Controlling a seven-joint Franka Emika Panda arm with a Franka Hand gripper.
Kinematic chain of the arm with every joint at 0, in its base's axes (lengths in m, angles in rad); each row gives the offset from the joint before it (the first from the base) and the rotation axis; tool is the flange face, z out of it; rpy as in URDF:
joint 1: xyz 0 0 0.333 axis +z
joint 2: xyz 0 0 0 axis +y
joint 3: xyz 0 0 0.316 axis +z
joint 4: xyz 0.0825 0 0 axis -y
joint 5: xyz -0.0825 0 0.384 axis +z
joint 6: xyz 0 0 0 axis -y
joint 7: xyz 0.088 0 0 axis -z
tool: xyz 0 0 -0.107 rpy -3.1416 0 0
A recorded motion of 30 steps. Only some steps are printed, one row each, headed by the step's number.
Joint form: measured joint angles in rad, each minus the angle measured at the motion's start. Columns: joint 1, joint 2, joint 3, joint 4, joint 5, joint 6, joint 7.
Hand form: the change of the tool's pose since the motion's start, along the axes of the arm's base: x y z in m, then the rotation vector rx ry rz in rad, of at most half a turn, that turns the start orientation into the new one. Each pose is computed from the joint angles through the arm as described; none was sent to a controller.
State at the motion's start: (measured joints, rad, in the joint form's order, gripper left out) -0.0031 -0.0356 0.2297 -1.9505 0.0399 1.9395 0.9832
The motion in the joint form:
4: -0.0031 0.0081 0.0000 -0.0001 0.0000 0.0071 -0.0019
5: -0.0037 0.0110 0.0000 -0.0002 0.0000 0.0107 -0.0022
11: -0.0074 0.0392 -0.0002 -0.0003 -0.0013 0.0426 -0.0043
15: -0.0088 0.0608 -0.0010 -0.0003 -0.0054 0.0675 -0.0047
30: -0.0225 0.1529 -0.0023 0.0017 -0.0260 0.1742 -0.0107
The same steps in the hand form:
4: 0.0024 -0.0015 -0.0038 0.0015 0.0012 -0.0014
5: 0.0033 -0.0018 -0.0050 0.0022 0.0007 -0.0018
11: 0.0113 -0.0035 -0.0175 0.0078 -0.0026 -0.0042
15: 0.0172 -0.0045 -0.0271 0.0093 -0.0062 -0.0054
30: 0.0410 -0.0124 -0.0683 0.0141 -0.0249 -0.0095

